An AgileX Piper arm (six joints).
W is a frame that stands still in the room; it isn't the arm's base.
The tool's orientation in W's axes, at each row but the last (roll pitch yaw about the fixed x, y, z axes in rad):
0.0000, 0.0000, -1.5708
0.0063, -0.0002, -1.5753
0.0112, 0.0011, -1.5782
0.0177, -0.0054, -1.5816
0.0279, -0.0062, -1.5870
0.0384, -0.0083, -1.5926
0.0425, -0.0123, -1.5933
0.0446, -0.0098, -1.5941
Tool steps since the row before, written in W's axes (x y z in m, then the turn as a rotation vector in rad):
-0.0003, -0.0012, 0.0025, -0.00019, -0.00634, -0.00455
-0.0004, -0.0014, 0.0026, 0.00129, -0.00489, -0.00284
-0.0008, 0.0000, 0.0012, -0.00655, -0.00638, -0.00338
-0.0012, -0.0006, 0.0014, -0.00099, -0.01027, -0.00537
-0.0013, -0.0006, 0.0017, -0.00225, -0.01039, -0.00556
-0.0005, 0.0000, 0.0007, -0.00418, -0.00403, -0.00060
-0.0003, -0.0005, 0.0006, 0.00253, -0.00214, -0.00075
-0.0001, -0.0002, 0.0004, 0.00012, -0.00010, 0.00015
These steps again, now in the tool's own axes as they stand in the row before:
0.0012, -0.0003, 0.0025, 0.00634, -0.00019, -0.00455
0.0014, -0.0004, 0.0026, 0.00488, 0.00129, -0.00285
0.0000, -0.0008, 0.0012, 0.00643, -0.00654, -0.00330
0.0006, -0.0012, 0.0014, 0.01025, -0.00097, -0.00541
0.0006, -0.0012, 0.0017, 0.01039, -0.00224, -0.00556
0.0000, -0.0005, 0.0007, 0.00412, -0.00411, -0.00048
0.0005, -0.0003, 0.0006, 0.00207, 0.00254, -0.00088
0.0002, -0.0001, 0.0004, 0.00010, 0.00013, 0.00014

